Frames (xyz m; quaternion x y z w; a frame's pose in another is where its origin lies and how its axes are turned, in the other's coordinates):
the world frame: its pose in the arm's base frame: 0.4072 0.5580 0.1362 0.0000 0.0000 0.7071 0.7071
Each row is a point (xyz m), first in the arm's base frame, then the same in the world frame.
Working: the arm's base frame: its pose in the world frame: -0.5580 0.4072 -0.1362 0.0000 0.0000 -0.7071 0.7071

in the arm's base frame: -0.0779 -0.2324 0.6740
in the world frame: -0.7904 0.4851 0.5378
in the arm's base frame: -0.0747 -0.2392 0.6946
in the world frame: -0.7972 0.4819 0.5584
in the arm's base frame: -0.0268 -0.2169 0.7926
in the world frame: -0.7749 0.4340 0.6564
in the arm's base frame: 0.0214 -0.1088 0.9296
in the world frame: -0.6668 0.3858 0.7934
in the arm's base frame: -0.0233 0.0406 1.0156
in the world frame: -0.5174 0.4305 0.8794
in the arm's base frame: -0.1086 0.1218 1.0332
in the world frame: -0.4362 0.5158 0.8970
